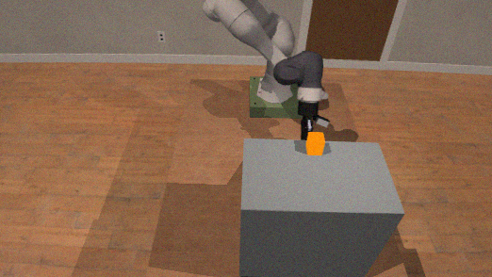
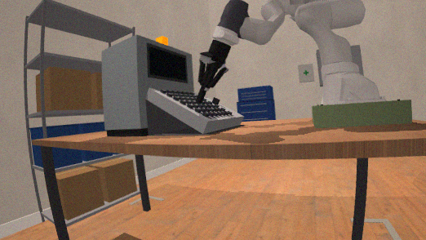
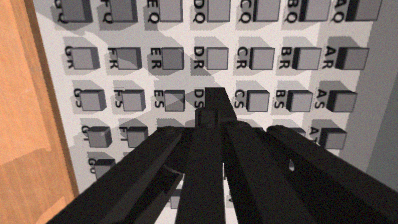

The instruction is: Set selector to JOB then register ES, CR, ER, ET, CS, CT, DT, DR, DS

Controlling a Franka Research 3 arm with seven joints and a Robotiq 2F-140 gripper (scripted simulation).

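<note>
Right now my hand is 1 cm short of the black selector knob, 16 cm to the left of it and 2 cm above it. Also, from my hand: keyboard (4 cm ahead, 5 cm to the right, 7 cm below).
</note>
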